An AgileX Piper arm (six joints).
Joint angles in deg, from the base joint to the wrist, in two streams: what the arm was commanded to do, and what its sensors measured. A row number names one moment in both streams.
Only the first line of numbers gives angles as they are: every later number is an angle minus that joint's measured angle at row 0.
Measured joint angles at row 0:
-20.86, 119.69, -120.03, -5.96, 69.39, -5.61
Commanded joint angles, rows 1 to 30:
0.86, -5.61, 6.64, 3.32, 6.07, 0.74
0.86, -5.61, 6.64, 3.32, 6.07, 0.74
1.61, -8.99, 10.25, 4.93, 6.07, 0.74
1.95, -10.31, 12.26, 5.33, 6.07, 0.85
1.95, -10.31, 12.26, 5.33, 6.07, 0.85
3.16, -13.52, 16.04, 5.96, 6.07, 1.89
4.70, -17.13, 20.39, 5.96, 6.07, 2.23
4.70, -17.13, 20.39, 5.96, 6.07, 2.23
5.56, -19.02, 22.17, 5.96, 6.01, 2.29
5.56, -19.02, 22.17, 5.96, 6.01, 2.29
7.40, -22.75, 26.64, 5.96, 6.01, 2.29
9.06, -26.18, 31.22, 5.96, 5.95, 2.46
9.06, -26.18, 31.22, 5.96, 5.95, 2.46
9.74, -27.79, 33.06, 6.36, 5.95, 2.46
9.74, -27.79, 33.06, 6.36, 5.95, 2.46
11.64, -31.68, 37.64, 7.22, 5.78, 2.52
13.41, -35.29, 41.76, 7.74, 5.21, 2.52
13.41, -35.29, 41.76, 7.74, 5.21, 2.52
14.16, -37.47, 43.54, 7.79, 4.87, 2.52
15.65, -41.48, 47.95, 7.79, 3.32, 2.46
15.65, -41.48, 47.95, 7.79, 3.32, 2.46
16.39, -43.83, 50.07, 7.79, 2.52, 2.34
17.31, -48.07, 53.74, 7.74, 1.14, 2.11
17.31, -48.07, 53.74, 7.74, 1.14, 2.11
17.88, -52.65, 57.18, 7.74, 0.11, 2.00
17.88, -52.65, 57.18, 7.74, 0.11, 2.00
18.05, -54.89, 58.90, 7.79, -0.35, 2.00
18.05, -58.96, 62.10, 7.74, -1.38, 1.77
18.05, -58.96, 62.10, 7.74, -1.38, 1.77
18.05, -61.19, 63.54, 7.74, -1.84, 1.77
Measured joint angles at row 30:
17.94, -56.21, 60.10, 8.08, -0.41, 2.29
